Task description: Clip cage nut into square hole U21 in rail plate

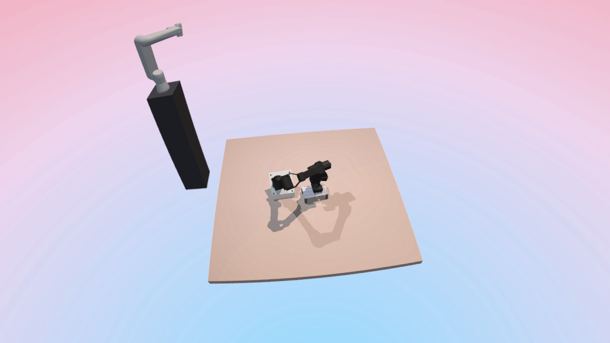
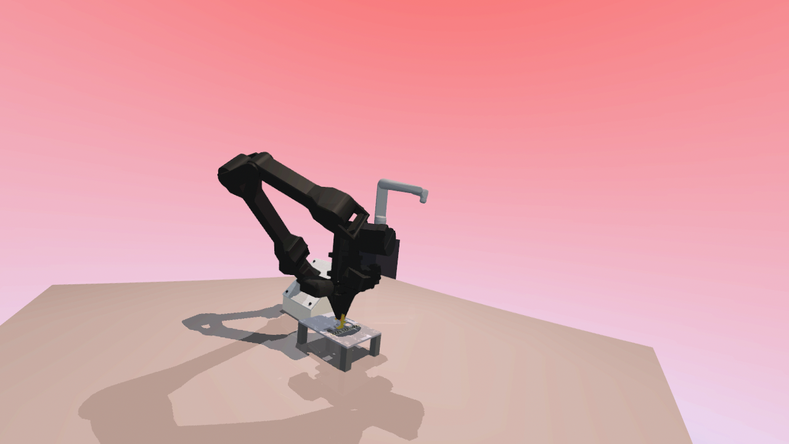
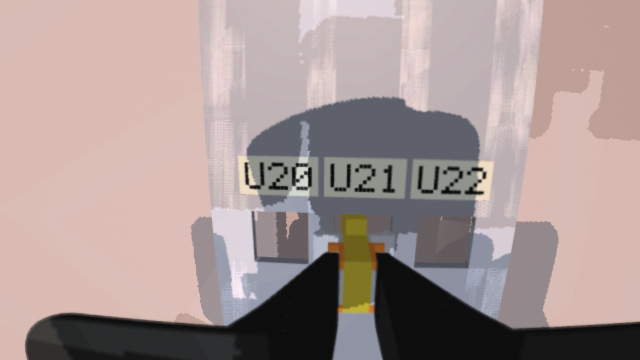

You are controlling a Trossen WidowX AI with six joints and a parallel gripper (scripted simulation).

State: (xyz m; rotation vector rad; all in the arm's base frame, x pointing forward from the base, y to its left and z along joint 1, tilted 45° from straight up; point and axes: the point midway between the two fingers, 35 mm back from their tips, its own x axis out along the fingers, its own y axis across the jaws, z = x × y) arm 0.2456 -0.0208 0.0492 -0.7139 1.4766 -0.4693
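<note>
Right now the cage nut is 1 cm below my gripper tip.
</note>
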